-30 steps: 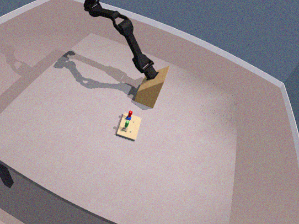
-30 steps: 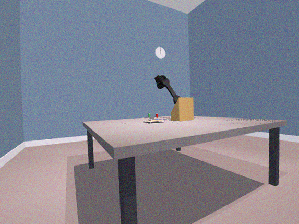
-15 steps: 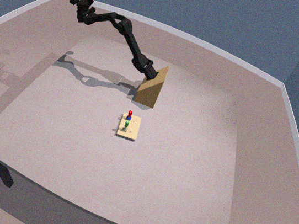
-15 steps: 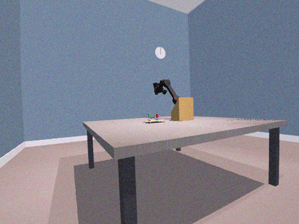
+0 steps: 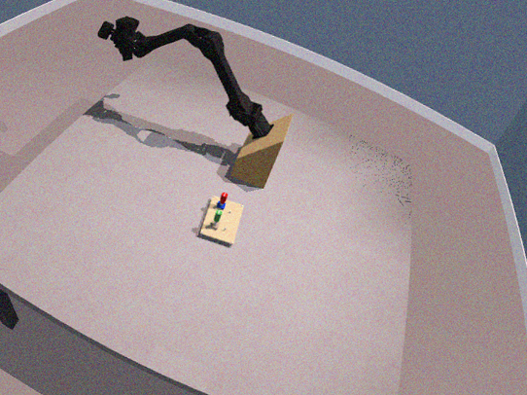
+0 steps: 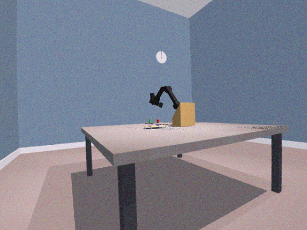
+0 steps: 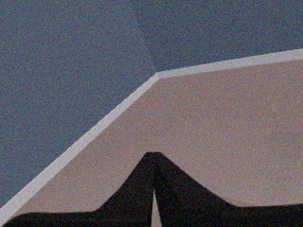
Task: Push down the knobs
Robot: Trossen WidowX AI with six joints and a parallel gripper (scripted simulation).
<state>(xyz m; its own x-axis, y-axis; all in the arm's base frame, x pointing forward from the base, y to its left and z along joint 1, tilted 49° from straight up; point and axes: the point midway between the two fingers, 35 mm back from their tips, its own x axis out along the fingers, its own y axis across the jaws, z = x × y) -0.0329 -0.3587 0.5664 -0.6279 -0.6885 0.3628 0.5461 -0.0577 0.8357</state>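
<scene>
My gripper tip is 320 mm short of the red knob, 700 mm to the right of it and 190 mm above it. Round my gripper tip: green knob: 400 mm ahead, 720 mm to the left, 180 mm below.
</scene>
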